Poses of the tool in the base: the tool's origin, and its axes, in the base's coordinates. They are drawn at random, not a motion.
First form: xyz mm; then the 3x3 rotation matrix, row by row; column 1 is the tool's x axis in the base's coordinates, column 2 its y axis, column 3 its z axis. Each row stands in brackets.
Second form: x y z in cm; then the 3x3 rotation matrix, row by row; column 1 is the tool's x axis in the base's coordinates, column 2 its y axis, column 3 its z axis. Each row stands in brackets. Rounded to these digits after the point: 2 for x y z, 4 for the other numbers.
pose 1, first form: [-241.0 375.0 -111.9], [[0.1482 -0.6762 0.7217], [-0.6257 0.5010 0.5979], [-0.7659 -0.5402 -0.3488]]
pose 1, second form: [-24.10 37.50 -11.19], [[0.1482 -0.6762 0.7217], [-0.6257 0.5010 0.5979], [-0.7659 -0.5402 -0.3488]]
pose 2, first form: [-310.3 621.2 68.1], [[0.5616 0.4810 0.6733], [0.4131 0.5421 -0.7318], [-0.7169 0.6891 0.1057]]
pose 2, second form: [-31.03 62.12 6.81], [[0.5616 0.4810 0.6733], [0.4131 0.5421 -0.7318], [-0.7169 0.6891 0.1057]]
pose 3, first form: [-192.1 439.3 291.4], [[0.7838 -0.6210 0.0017], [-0.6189 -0.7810 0.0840], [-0.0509 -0.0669 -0.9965]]
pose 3, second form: [-19.21 43.93 29.14], [[0.7838 -0.6210 0.0017], [-0.6189 -0.7810 0.0840], [-0.0509 -0.0669 -0.9965]]
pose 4, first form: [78.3 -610.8 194.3], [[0.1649 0.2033 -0.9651], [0.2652 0.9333 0.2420], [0.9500 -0.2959 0.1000]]
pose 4, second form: [7.83 -61.08 19.43], [[0.1649 0.2033 -0.9651], [0.2652 0.9333 0.2420], [0.9500 -0.2959 0.1000]]
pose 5, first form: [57.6 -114.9 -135.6], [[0.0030 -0.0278 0.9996], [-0.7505 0.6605 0.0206], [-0.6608 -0.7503 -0.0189]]
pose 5, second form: [5.76 -11.49 -13.56], [[0.0030 -0.0278 0.9996], [-0.7505 0.6605 0.0206], [-0.6608 -0.7503 -0.0189]]
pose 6, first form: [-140.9 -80.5 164.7], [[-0.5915 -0.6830 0.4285], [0.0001 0.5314 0.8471], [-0.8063 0.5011 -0.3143]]
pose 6, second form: [-14.09 -8.05 16.47], [[-0.5915 -0.6830 0.4285], [0.0001 0.5314 0.8471], [-0.8063 0.5011 -0.3143]]
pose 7, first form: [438.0 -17.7 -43.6], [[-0.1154 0.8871 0.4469], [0.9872 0.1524 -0.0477], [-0.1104 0.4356 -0.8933]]
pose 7, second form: [43.80 -1.77 -4.36], [[-0.1154 0.8871 0.4469], [0.9872 0.1524 -0.0477], [-0.1104 0.4356 -0.8933]]
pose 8, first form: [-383.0 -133.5 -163.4], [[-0.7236 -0.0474 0.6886], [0.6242 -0.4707 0.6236], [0.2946 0.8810 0.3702]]
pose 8, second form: [-38.30 -13.35 -16.34], [[-0.7236 -0.0474 0.6886], [0.6242 -0.4707 0.6236], [0.2946 0.8810 0.3702]]
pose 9, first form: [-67.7 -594.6 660.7], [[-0.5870 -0.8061 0.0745], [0.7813 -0.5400 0.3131], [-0.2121 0.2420 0.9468]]
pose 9, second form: [-6.77 -59.46 66.07], [[-0.5870 -0.8061 0.0745], [0.7813 -0.5400 0.3131], [-0.2121 0.2420 0.9468]]
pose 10, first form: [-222.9 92.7 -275.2], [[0.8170 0.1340 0.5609], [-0.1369 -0.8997 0.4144], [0.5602 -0.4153 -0.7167]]
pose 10, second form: [-22.29 9.27 -27.52], [[0.8170 0.1340 0.5609], [-0.1369 -0.8997 0.4144], [0.5602 -0.4153 -0.7167]]
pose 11, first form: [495.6 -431.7 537.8], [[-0.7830 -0.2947 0.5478], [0.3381 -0.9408 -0.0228], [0.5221 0.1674 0.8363]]
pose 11, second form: [49.56 -43.17 53.78], [[-0.7830 -0.2947 0.5478], [0.3381 -0.9408 -0.0228], [0.5221 0.1674 0.8363]]
